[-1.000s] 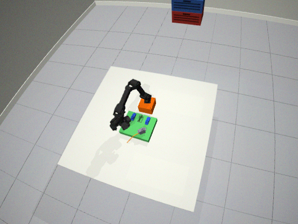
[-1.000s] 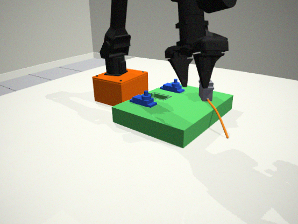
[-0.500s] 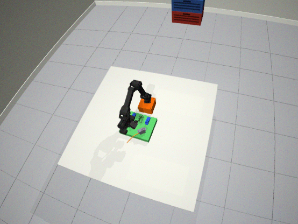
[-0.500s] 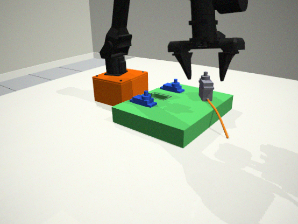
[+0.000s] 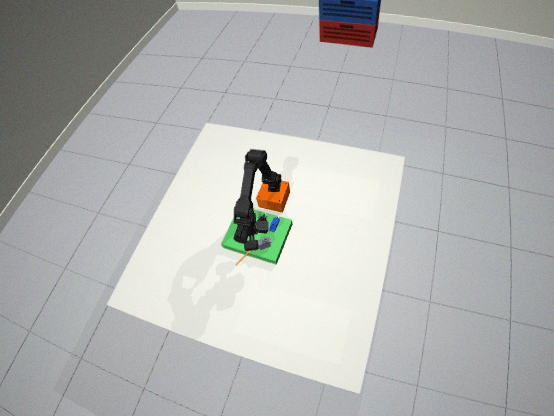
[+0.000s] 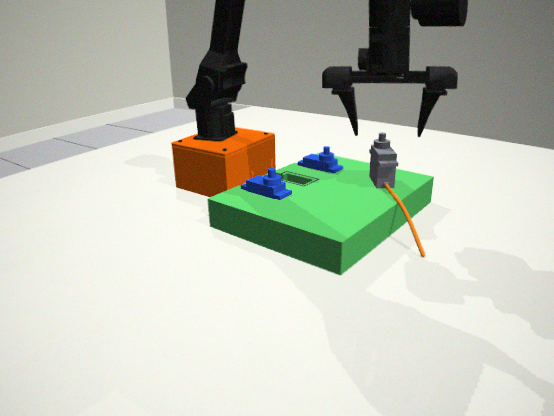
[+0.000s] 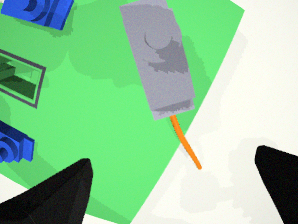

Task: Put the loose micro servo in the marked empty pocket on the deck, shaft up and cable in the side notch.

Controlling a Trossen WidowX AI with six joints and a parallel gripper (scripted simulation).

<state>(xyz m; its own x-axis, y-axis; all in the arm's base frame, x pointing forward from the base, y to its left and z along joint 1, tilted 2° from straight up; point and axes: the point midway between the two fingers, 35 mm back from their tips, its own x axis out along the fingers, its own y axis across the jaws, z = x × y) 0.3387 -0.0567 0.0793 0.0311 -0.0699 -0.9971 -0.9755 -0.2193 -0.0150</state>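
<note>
Now: the green deck 5 cm behind my gripper tip, 2 cm to the right of it and 11 cm below it.
</note>
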